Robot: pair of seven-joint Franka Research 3 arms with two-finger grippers.
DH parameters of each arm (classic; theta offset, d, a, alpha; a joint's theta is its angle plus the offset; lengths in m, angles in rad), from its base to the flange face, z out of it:
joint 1: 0 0.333 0 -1.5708
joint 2: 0 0 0 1.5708
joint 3: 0 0.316 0.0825 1.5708
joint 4: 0 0 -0.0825 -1.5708
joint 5: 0 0.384 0 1.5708
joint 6: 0 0 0.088 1.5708
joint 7: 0 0.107 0 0
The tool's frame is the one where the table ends.
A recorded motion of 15 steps. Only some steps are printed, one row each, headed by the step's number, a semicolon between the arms.
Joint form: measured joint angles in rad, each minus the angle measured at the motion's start. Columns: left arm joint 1, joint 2, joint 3, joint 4, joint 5, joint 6, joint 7; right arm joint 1, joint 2, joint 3, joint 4, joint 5, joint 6, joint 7.
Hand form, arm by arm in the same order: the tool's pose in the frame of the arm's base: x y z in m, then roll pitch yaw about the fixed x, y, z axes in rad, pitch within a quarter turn. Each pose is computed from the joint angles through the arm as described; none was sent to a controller.
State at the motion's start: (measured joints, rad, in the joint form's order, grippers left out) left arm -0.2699 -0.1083 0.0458 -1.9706 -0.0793 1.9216 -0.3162; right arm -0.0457 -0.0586 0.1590 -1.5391 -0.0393 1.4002 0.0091
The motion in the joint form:
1: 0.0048 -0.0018 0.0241 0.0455 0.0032 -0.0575 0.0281; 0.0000 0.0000 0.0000 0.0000 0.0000 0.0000 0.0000
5: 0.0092 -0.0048 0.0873 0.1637 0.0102 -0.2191 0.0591; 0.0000 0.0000 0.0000 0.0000 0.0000 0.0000 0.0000
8: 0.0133 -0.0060 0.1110 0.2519 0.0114 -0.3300 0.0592; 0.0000 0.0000 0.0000 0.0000 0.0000 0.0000 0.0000
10: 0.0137 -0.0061 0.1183 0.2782 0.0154 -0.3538 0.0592; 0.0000 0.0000 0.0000 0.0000 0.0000 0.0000 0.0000
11: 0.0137 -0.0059 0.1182 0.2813 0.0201 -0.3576 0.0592; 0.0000 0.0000 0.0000 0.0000 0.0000 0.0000 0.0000
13: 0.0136 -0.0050 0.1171 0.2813 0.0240 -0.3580 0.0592; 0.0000 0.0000 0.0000 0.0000 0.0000 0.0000 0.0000
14: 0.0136 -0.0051 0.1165 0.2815 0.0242 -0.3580 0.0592; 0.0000 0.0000 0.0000 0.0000 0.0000 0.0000 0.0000
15: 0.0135 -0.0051 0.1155 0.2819 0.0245 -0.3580 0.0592; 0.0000 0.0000 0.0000 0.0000 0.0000 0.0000 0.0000
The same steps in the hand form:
1: 0.5221 -0.1078 0.5409 3.0498 -0.0227 0.1139; 0.5151 0.0567 0.6561 3.0923 0.0804 0.0965
5: 0.5220 -0.0702 0.5846 3.0589 0.0142 0.1369; 0.5151 0.0567 0.6561 3.0923 0.0804 0.0965
8: 0.5167 -0.0543 0.6174 3.0623 0.0355 0.1566; 0.5151 0.0567 0.6561 3.0923 0.0804 0.0965
10: 0.5155 -0.0495 0.6277 3.0647 0.0323 0.1627; 0.5151 0.0567 0.6561 3.0923 0.0804 0.0965
11: 0.5152 -0.0491 0.6287 3.0695 0.0319 0.1625; 0.5151 0.0567 0.6561 3.0923 0.0804 0.0965
13: 0.5154 -0.0494 0.6282 3.0739 0.0321 0.1613; 0.5151 0.0567 0.6561 3.0923 0.0804 0.0965
14: 0.5154 -0.0496 0.6283 3.0740 0.0318 0.1608; 0.5151 0.0567 0.6561 3.0923 0.0804 0.0965
15: 0.5153 -0.0502 0.6285 3.0743 0.0312 0.1597; 0.5151 0.0567 0.6561 3.0923 0.0804 0.0965

